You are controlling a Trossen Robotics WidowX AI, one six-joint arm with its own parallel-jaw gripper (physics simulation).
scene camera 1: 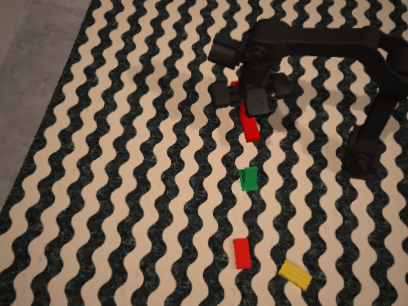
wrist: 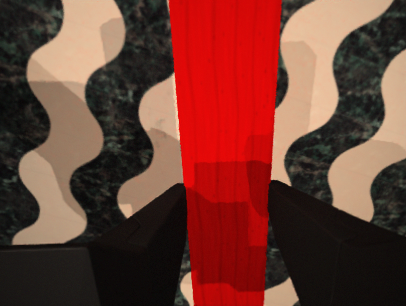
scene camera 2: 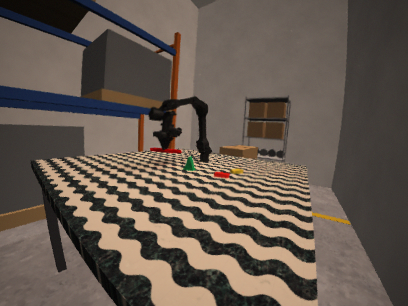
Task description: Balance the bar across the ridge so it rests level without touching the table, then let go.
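Where they show: gripper, between the fingertips: (scene camera 1: 244, 108) (wrist: 226, 192) (scene camera 2: 164, 149); arm's base, origin of its link: (scene camera 1: 355, 167) (scene camera 2: 204, 161).
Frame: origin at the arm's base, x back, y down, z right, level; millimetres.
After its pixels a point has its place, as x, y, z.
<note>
The long red bar (scene camera 1: 250, 128) {-288, -97, 12} (scene camera 2: 174, 151) {-301, -90, 3} (wrist: 225, 90) {-294, -97, 32} is held near its middle, a little above the table, and looks about level in the second scene view. My gripper (scene camera 1: 245, 104) {-309, -92, 71} (scene camera 2: 165, 148) {-309, -92, 71} (wrist: 226, 192) {-309, -92, 71} is shut on the bar, with one finger against each long side; in the first scene view the arm hides the bar's middle. The green ridge (scene camera 1: 249, 179) {-271, -36, -98} (scene camera 2: 189, 164) {-286, -31, -94}, a wedge with a narrow top, stands on the table beyond the bar's near end, apart from it. The ridge does not show in the wrist view.
A short red block (scene camera 1: 242, 253) {-265, -17, -278} (scene camera 2: 222, 175) {-280, -10, -286} lies past the ridge, roughly in line with it. A yellow block (scene camera 1: 295, 275) {-143, -16, -304} (scene camera 2: 237, 171) {-158, -12, -312} lies beside it at an angle. The wavy-striped table (scene camera 1: 165, 210) {-465, 0, -202} (scene camera 2: 210, 225) {-643, 0, -444} carries them all. The arm's base stands to the right of the ridge.
</note>
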